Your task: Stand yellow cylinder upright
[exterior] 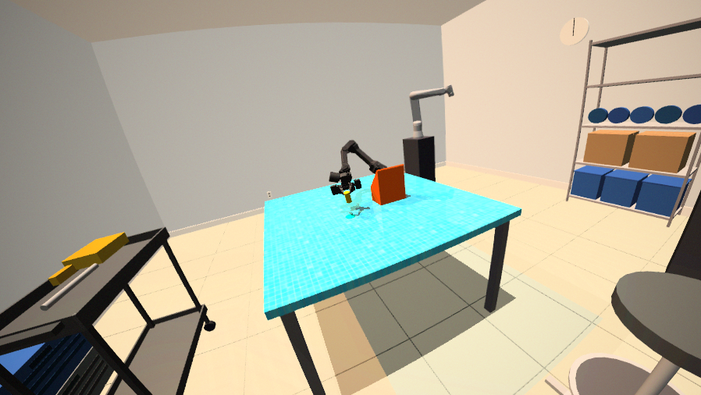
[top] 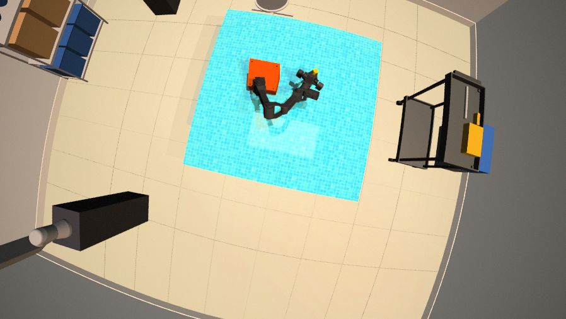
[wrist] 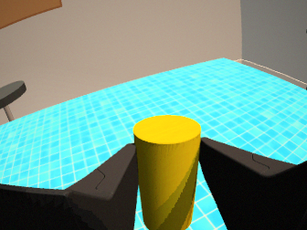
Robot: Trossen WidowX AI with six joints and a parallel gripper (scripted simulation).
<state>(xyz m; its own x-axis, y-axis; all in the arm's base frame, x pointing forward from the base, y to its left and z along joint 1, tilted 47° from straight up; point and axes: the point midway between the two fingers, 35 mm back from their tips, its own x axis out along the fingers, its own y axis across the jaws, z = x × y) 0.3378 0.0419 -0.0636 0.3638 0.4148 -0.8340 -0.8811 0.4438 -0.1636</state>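
Now: the cyan circle 20 mm to the right of my gripper tip and 150 mm below it. Also, from my gripper tip: yellow cylinder: 20 mm below.
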